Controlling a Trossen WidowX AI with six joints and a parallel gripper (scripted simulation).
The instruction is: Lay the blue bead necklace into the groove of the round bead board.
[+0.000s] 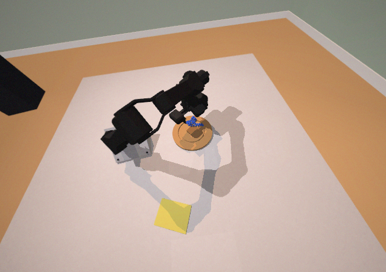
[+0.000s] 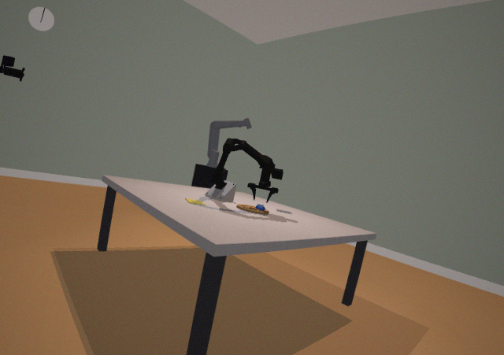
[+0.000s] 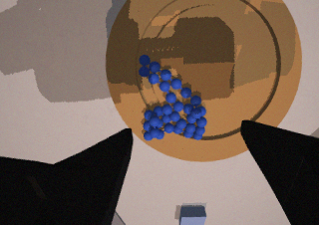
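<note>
Now: the round bead board 50 mm to the right of my gripper tip, 50 mm below it and 10 mm behind it. From my gripper tip the other things lie so: yellow square patch: 370 mm to the right, 170 mm behind, 60 mm below; then flat grey tile: 260 mm to the left, 60 mm below, 30 mm ahead; then light blue cube: 150 mm to the left, 100 mm behind, 50 mm below.
</note>
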